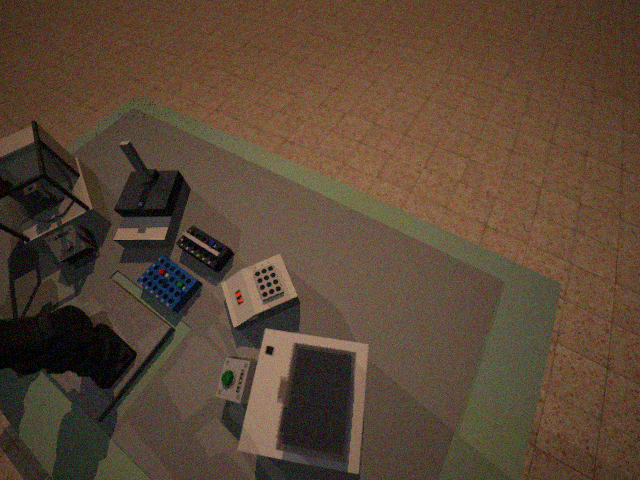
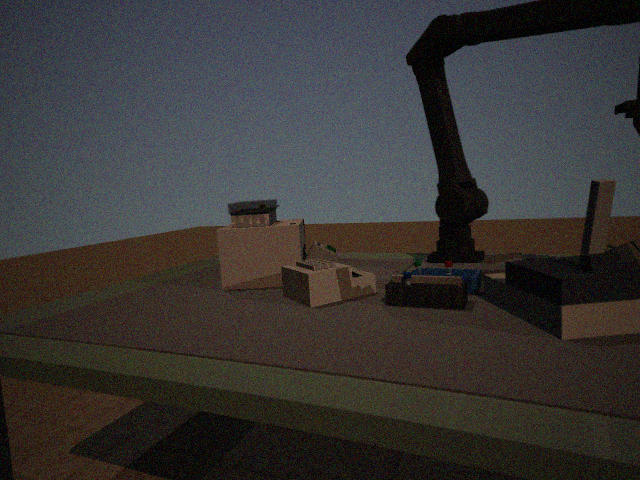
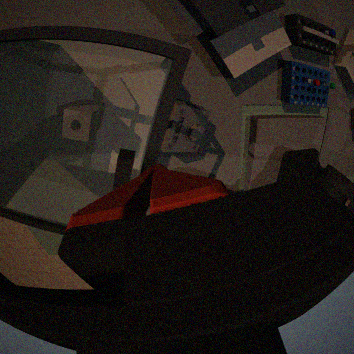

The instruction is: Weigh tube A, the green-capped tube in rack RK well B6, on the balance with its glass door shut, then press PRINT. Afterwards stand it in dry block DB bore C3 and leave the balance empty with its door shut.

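Places are measured from the arm's base along level axes (x back, y down, z right), in centimetres.
Pixels of known places: gripper, fingertip midpoint: (image 1: 5, 191) (image 3: 158, 173); arm's base, origin of the base link: (image 1: 106, 355) (image 2: 456, 259) (image 3: 296, 164).
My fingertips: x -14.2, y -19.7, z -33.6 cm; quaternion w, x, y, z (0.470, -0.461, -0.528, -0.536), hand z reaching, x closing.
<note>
For each thing: its top centre in the pictures, then the offset to it from my fingertips. "spot": a spot on its surface instead.
- Tube A's green cap, middle of its top: (image 2: 418, 260) (image 3: 333, 86) (image 1: 177, 284) dy +16.2, dx -6.4, dz +37.7 cm
- blue rack RK, middle of its top: (image 2: 444, 272) (image 3: 311, 85) (image 1: 166, 280) dy +18.7, dx -5.4, dz +32.8 cm
- red-capped tube, middle of its top: (image 2: 448, 261) (image 3: 317, 82) (image 1: 161, 271) dy +16.3, dx -6.3, dz +31.9 cm
- white dry block DB, middle of its top: (image 2: 327, 260) (image 1: 255, 286) dy +14.7, dx -15.4, dz +53.6 cm
- balance, middle of its top: (image 1: 273, 390) (image 2: 280, 199) dy +2.7, dx -3.2, dz +70.7 cm
- black strip rack, middle of its top: (image 2: 425, 276) (image 3: 322, 35) (image 1: 200, 243) dy +16.9, dx -16.9, dz +34.0 cm
- dark device with a lever, surface spot: (image 1: 147, 195) spot: dy +13.7, dx -18.9, dz +13.7 cm
- dark-framed glass box, surface spot: (image 3: 165, 105) spot: dy +0.4, dx -4.2, dz +0.9 cm
Tube A's green cap (image 1: 180, 285) (image 2: 417, 263) (image 3: 332, 85) stands in the blue rack RK (image 1: 156, 290) (image 2: 461, 273) (image 3: 302, 95), beside a red-capped tube (image 1: 162, 272) (image 3: 317, 82). The white dry block DB (image 1: 244, 310) (image 2: 320, 286) with its dark bores lies right of the rack. The balance (image 1: 263, 410) (image 2: 258, 254) stands nearest the front, its dark glass top (image 1: 316, 397) closed over it. My gripper (image 3: 158, 173), with red fingers, is shut and empty. It hangs high and far from the rack.
A small panel with a green button (image 1: 228, 378) sits left of the balance. A black strip rack (image 1: 205, 247) (image 2: 425, 291) and a dark device with a lever (image 1: 147, 195) lie behind the blue rack. A shallow tray (image 1: 137, 324) (image 3: 281, 140) is at the left. A dark-framed glass box (image 3: 165, 105) lies under the gripper.
</note>
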